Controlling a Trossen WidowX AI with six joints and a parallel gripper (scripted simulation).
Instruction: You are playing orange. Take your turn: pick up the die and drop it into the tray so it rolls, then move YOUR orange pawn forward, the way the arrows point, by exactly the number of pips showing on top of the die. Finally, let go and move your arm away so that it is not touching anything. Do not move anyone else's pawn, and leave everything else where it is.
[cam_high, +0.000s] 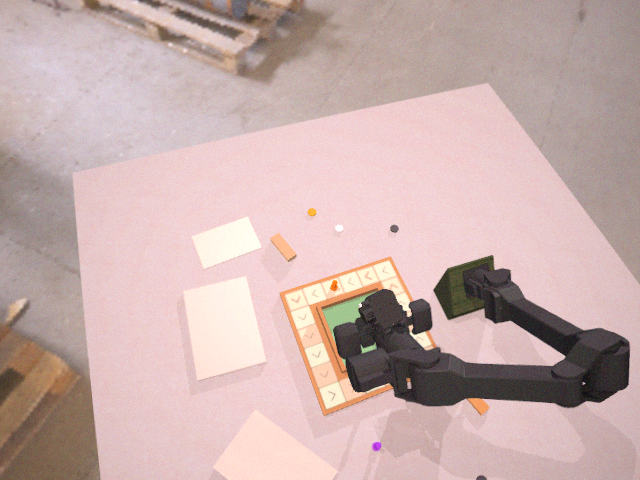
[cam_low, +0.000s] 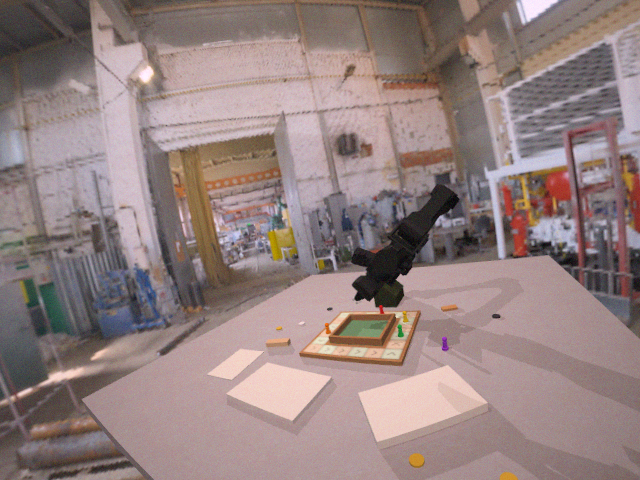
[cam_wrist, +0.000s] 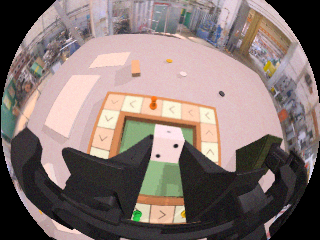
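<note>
My gripper tip is now right at the white die. Round my gripper tip: green tray (11 cm below); then orange pawn (11 cm to the right, 9 cm below, 2 cm ahead); then red pawn (11 cm behind, 9 cm below, 3 cm to the left).
</note>
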